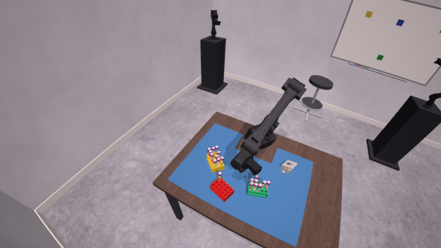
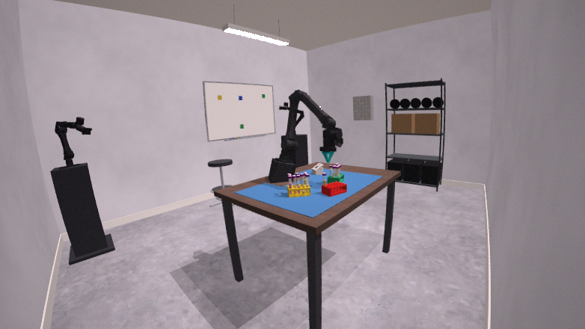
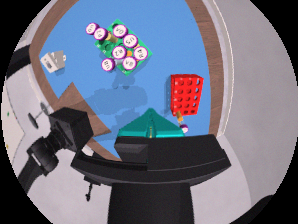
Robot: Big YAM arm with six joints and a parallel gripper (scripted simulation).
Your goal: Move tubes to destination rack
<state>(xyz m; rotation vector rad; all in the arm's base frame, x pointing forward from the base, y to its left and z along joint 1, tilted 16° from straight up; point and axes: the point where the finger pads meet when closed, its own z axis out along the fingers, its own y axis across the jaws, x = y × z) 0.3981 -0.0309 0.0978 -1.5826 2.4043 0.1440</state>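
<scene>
Now: the white DONE button box 28 cm behind my hand, 25 cm to the left of it and 14 cm below it. From my hand the other things lie so: yellow rack RB 21 cm to the right, 15 cm below, 7 cm behind; red rack QR 15 cm below, 9 cm ahead, 7 cm to the right; green rack RA 15 cm below, 12 cm to the left, 2 cm behind.
</scene>
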